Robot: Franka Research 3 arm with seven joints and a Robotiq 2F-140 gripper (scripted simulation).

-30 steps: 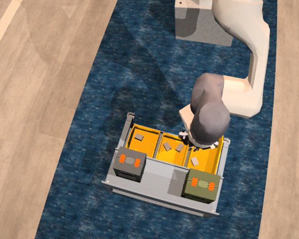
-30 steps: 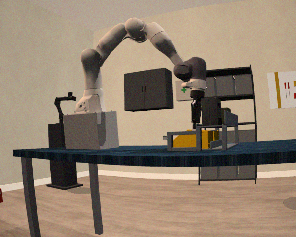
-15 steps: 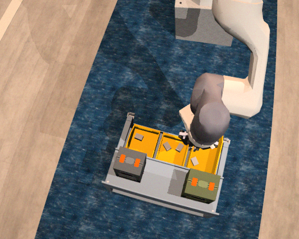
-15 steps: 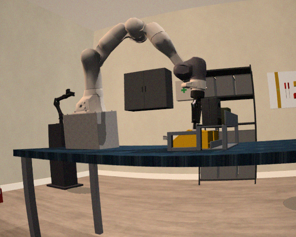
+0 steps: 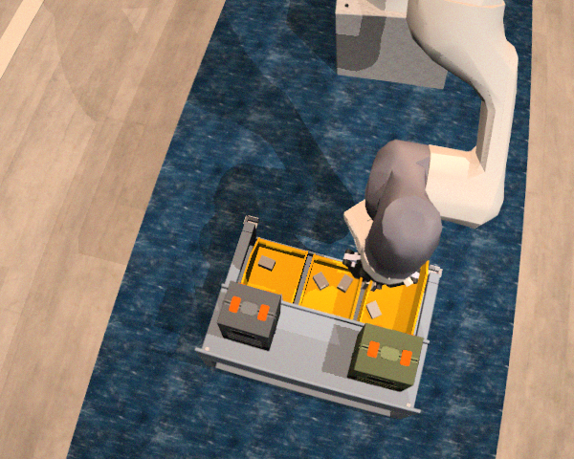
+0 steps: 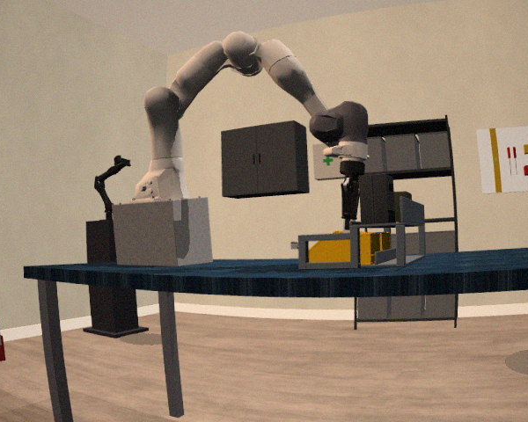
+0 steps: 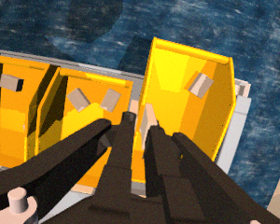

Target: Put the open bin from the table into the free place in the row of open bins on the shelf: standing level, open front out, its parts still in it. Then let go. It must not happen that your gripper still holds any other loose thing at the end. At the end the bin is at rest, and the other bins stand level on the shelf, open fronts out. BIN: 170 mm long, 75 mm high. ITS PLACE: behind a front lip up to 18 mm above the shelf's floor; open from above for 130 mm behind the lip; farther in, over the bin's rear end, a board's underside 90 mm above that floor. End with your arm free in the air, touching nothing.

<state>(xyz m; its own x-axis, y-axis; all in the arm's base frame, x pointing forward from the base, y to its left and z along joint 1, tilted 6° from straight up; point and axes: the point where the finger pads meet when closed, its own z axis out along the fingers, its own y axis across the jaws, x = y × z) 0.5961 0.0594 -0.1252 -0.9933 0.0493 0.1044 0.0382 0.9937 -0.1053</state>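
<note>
My gripper is now 15 cm short of the green case, 4 cm to the right of it and 6 cm below it. The rest, counted from my hand: grey case 13 cm ahead, 19 cm to the right, 7 cm above.
</note>
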